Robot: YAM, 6 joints.
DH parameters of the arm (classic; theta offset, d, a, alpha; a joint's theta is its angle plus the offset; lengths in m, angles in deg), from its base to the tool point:
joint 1: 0 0.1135 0.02 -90
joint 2: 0 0 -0.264 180
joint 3: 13.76 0 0.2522 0
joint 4: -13.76 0 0.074 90
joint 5: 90 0 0 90
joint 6: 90 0.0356 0 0
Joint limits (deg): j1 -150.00..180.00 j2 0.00..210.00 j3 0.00..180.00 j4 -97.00..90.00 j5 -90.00..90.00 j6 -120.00..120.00
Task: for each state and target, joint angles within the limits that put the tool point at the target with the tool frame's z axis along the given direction. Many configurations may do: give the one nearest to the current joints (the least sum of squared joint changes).
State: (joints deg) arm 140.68 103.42 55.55 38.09 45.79 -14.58
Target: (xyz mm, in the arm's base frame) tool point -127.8 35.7 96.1 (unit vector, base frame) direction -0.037 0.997 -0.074
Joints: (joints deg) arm 179.90 72.19 5.75 4.07 85.21 -14.58
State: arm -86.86 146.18 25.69 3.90 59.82 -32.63
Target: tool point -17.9 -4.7 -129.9 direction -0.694 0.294 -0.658
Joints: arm -65.86 187.73 24.41 33.32 30.85 -32.63
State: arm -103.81 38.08 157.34 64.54 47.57 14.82
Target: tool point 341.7 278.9 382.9 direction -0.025 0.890 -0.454
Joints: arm -144.19 47.53 179.90 89.84 47.46 14.82
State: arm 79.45 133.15 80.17 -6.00 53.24 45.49
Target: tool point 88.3 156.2 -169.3 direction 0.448 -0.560 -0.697
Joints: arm 67.67 168.11 51.78 -0.19 38.84 45.49
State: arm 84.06 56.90 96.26 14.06 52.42 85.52
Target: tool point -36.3 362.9 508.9 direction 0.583 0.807 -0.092
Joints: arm 99.69 98.96 121.02 -29.57 45.29 85.52
